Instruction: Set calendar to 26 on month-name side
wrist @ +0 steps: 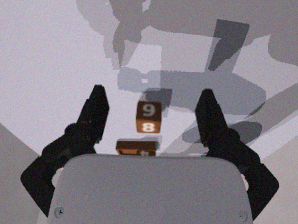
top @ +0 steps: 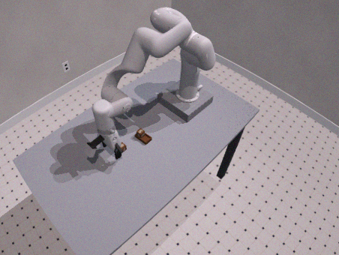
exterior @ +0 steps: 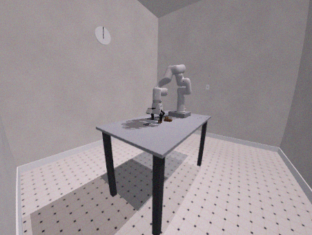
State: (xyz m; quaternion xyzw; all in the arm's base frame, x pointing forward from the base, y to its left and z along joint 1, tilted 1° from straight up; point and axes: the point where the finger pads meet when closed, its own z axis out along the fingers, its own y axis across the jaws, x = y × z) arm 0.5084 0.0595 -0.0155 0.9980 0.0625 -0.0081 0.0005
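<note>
Now: hand 170 mm past the brown wooden tray and 30 mm above it. The rest, counted from my hand: brown cube: 50 mm behind, 30 mm below.
</note>
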